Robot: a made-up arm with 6 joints.
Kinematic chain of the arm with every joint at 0, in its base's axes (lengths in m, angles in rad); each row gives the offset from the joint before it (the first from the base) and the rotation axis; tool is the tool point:
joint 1: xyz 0 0 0.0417 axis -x
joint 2: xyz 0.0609 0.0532 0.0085 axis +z
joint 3: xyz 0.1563 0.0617 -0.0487 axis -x
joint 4: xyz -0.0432 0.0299 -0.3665 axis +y
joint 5: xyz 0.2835 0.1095 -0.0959 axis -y
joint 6: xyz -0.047 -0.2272 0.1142 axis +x
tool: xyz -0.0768 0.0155 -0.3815
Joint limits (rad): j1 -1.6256..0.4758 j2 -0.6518..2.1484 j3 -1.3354..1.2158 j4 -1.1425..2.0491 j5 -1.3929..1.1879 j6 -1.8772..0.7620
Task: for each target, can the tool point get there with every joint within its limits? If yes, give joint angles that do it. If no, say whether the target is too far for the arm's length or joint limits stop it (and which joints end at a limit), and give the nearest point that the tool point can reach.
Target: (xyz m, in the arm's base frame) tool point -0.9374 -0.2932 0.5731
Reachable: no: joint limits stop it (at a limit: joint 1, joint 3, joint 5, joint 6) | nearest point -0.7503 0.0020 0.4967 | short by 0.358 m
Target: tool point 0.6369 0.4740 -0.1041
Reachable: yes | joints -0.8630 1.0117 0.1319 -0.4633 0.6405 -1.0694
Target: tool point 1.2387 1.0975 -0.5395
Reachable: no: too far | nearest point 0.7850 0.6956 -0.3267 | short by 0.642 m
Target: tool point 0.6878 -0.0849 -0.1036
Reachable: yes | joints -1.0957 0.9683 0.9345 1.0773 -0.4178 -1.3606
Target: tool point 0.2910 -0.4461 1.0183
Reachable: no: joint limits stop it (at a limit: joint 1, joint 2, joint 3, joint 5, joint 6) | nearest point 0.2549 -0.2485 0.8776 | short by 0.245 m
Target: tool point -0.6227 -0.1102 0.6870
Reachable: no: joint limits stop it (at a limit: joint 1, joint 3, joint 5, joint 6) | nearest point -0.5905 -0.0319 0.6632 | short by 0.088 m
